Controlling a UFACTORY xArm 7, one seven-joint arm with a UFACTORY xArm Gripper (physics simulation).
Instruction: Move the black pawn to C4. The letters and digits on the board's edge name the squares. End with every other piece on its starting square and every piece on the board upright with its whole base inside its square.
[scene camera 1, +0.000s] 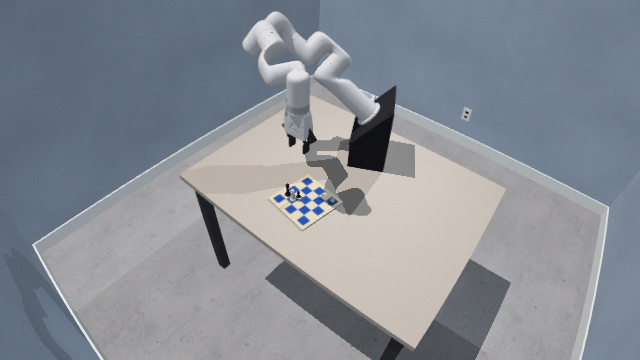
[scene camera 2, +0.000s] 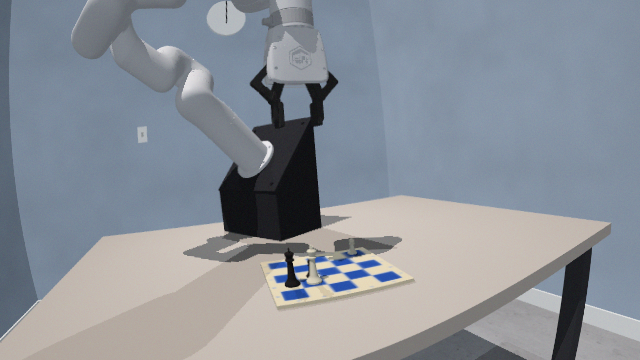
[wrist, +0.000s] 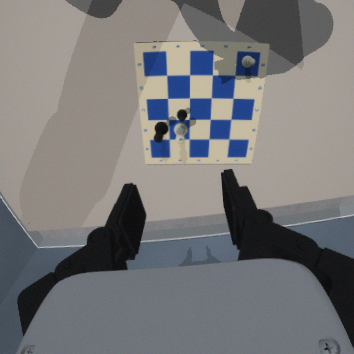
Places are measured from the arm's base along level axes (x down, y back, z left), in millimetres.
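Where they show: gripper, fingertip midpoint: (scene camera 1: 299, 148) (scene camera 2: 298, 126) (wrist: 180, 193); arm's base, origin of the base link: (scene camera 1: 369, 114) (scene camera 2: 256, 160).
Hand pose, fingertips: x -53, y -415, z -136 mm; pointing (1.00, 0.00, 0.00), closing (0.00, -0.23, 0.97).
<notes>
Things, the pixels of their top centre, and the offset from my fingertips. Level surfaces: height alone.
- small black pawn, middle of its top: (wrist: 181, 118) (scene camera 1: 298, 191) dz -3, dx +219, dy -5 mm
- tall white piece, middle of its top: (scene camera 2: 310, 245) (wrist: 179, 141) (scene camera 1: 292, 188) dz -16, dx +187, dy -29 mm
- tall black piece, middle of its top: (scene camera 2: 288, 248) (wrist: 157, 139) (scene camera 1: 287, 183) dz -49, dx +187, dy -13 mm
- white pawn, middle of its top: (wrist: 252, 61) (scene camera 2: 351, 238) (scene camera 1: 332, 195) dz +130, dx +219, dy +37 mm
- cream board, middle of its top: (scene camera 2: 328, 271) (wrist: 200, 108) (scene camera 1: 305, 200) dz +31, dx +251, dy -8 mm
- table, its level: dx +257 mm
The small black pawn (scene camera 1: 298, 195) (wrist: 182, 115) stands upright on C4, towards its B4 side; whether its whole base is inside is hard to tell. In scene camera 2 it is mostly hidden behind the tall white piece (scene camera 1: 293, 195) (scene camera 2: 313, 270) (wrist: 180, 130), which stands upright on B4. A tall black piece (scene camera 1: 287, 191) (scene camera 2: 290, 272) (wrist: 161, 128) stands upright on B5. A white pawn (scene camera 1: 332, 200) (scene camera 2: 352, 247) (wrist: 247, 61) stands upright on E1. My gripper (scene camera 1: 299, 148) (scene camera 2: 298, 124) (wrist: 180, 193) is open and empty, high above the table and apart from all pieces.
The blue and cream board (scene camera 1: 303, 228) (scene camera 2: 320, 298) (wrist: 190, 161) lies flat on the table (scene camera 1: 400, 240) (scene camera 2: 475, 250). The black arm mount (scene camera 1: 370, 145) (scene camera 2: 300, 200) stands behind it. Arm shadows fall across the table and the E1 corner.
</notes>
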